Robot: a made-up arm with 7 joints. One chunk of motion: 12 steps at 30 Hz.
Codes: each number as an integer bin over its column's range. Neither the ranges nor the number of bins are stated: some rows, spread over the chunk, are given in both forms.
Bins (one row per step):
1: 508 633 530 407 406 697
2: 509 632 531 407 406 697
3: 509 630 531 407 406 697
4: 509 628 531 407 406 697
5: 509 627 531 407 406 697
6: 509 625 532 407 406 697
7: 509 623 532 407 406 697
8: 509 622 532 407 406 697
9: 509 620 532 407 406 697
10: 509 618 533 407 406 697
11: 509 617 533 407 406 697
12: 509 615 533 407 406 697
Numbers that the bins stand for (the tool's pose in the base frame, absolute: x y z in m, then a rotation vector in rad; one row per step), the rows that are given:
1: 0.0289 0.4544 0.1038 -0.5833 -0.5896 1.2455
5: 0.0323 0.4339 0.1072 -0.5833 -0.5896 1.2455
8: 0.0323 0.4169 0.1106 -0.5833 -0.5896 1.2455
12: 0.0323 0.3931 0.1140 -0.5833 -0.5896 1.2455
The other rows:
2: 0.0323 0.4510 0.1072 -0.5833 -0.5896 1.2455
3: 0.0323 0.4441 0.1072 -0.5833 -0.5896 1.2455
4: 0.0323 0.4373 0.1072 -0.5833 -0.5896 1.2455
6: 0.0323 0.4271 0.1106 -0.5833 -0.5896 1.2455
7: 0.0323 0.4203 0.1106 -0.5833 -0.5896 1.2455
9: 0.0323 0.4101 0.1106 -0.5833 -0.5896 1.2455
10: 0.0323 0.4033 0.1140 -0.5833 -0.5896 1.2455
11: 0.0323 0.3999 0.1140 -0.5833 -0.5896 1.2455

